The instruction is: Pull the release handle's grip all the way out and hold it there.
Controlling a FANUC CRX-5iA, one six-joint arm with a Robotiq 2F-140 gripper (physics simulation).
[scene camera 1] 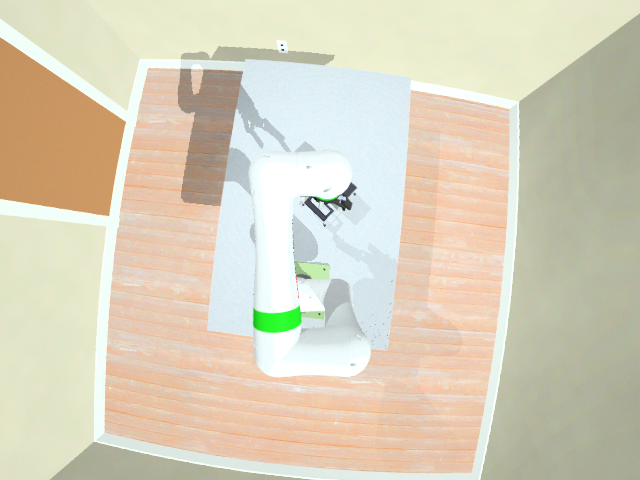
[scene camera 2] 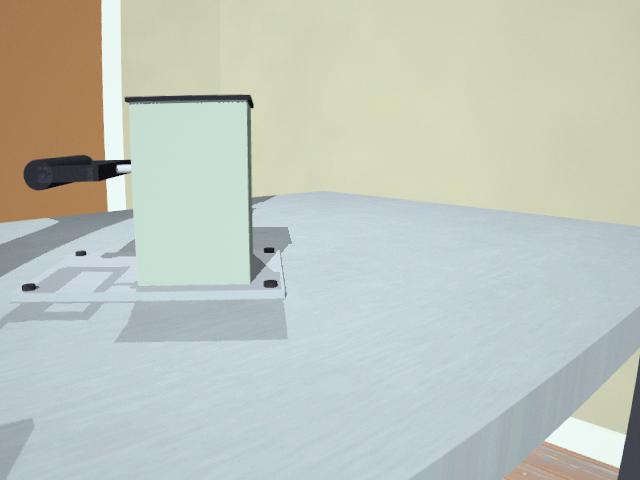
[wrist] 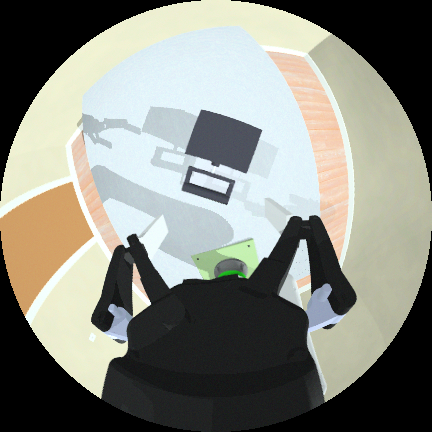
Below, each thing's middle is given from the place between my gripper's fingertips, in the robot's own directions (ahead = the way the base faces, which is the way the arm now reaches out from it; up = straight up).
Scene:
I see the release handle grip (wrist: 187, 186) 40 mm ahead of my hand, 10 mm to the left of it and 180 mm below it. Round my hand: base plate (wrist: 197, 178) (80 mm ahead, 20 mm to the right, 290 mm below).

